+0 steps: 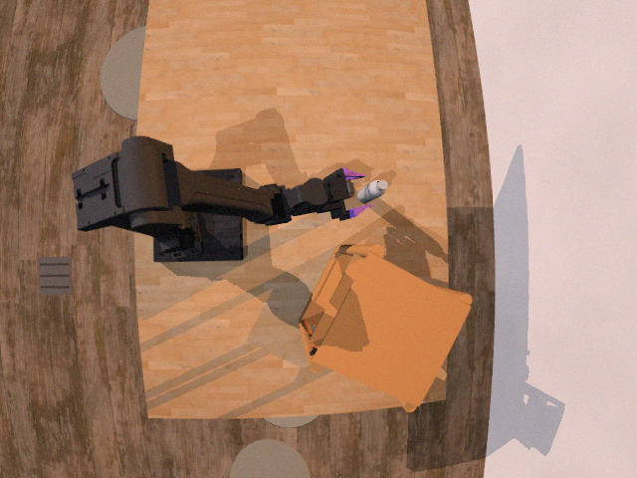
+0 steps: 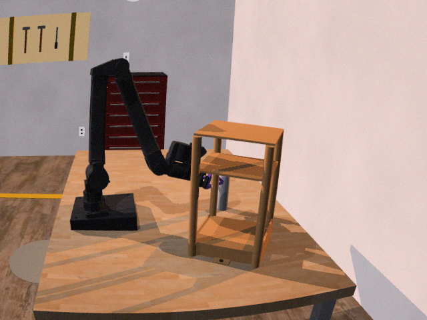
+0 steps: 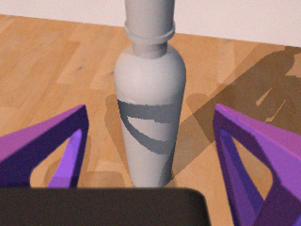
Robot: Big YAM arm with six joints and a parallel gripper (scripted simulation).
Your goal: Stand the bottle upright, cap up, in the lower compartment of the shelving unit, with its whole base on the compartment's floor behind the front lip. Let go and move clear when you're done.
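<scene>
Now: the grey bottle 3 cm ahead of my hand and 1 cm below it. Also, from my hand: shelving unit (6 cm behind, 28 cm to the right, 6 cm above).
</scene>
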